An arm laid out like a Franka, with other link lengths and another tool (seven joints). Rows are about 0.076 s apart.
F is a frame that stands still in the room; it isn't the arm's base.
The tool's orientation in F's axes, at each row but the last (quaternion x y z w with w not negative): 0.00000, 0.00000, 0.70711, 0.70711; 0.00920, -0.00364, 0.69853, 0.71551; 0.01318, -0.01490, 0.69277, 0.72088; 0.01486, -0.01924, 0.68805, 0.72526; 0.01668, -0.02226, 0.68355, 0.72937; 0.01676, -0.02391, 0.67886, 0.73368; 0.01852, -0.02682, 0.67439, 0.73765; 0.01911, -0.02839, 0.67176, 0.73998; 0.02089, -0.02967, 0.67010, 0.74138
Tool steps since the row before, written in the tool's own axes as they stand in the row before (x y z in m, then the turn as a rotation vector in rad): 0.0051, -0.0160, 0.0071, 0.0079, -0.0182, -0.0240; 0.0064, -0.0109, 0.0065, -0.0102, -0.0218, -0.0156; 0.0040, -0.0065, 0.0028, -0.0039, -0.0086, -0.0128; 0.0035, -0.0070, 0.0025, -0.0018, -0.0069, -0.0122; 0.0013, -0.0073, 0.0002, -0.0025, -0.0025, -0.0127; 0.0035, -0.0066, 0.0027, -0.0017, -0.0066, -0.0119; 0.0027, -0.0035, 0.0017, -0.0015, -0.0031, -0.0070; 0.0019, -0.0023, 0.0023, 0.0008, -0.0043, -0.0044; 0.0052, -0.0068, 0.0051, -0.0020, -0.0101, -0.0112
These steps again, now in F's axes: 0.0160, 0.0051, 0.0071, 0.0182, 0.0079, -0.0240; 0.0111, 0.0060, 0.0065, 0.0214, -0.0104, -0.0160; 0.0066, 0.0036, 0.0030, 0.0085, -0.0037, -0.0129; 0.0072, 0.0030, 0.0027, 0.0069, -0.0016, -0.0122; 0.0074, 0.0008, 0.0003, 0.0025, -0.0020, -0.0128; 0.0068, 0.0028, 0.0029, 0.0066, -0.0015, -0.0119; 0.0037, 0.0023, 0.0019, 0.0031, -0.0013, -0.0071; 0.0024, 0.0015, 0.0024, 0.0044, 0.0007, -0.0043; 0.0072, 0.0041, 0.0055, 0.0100, -0.0022, -0.0112
